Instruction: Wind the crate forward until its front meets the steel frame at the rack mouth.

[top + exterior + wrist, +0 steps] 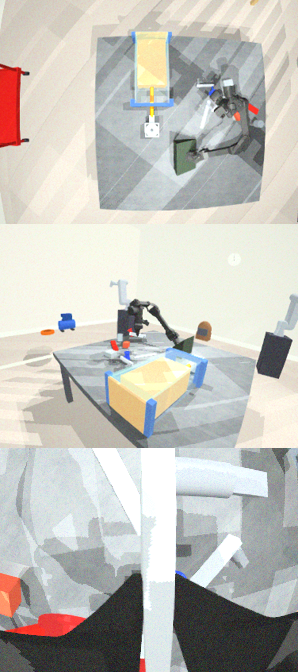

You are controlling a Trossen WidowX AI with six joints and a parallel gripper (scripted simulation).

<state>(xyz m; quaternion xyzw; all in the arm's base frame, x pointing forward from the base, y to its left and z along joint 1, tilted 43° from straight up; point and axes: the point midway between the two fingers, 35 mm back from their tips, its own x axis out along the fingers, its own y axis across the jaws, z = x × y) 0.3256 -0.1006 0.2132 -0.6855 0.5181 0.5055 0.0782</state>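
Right now the winch handle with red grip is 20 mm to the right of my gripper tip and 10 mm above it. The rest, counted from my gripper tip: white bar 60 mm behind, 50 mm to the left, 170 mm below; blue knob 90 mm ahead, 30 mm to the right, 140 mm below; grey cube 120 mm ahead, 160 mm to the right, 150 mm below.
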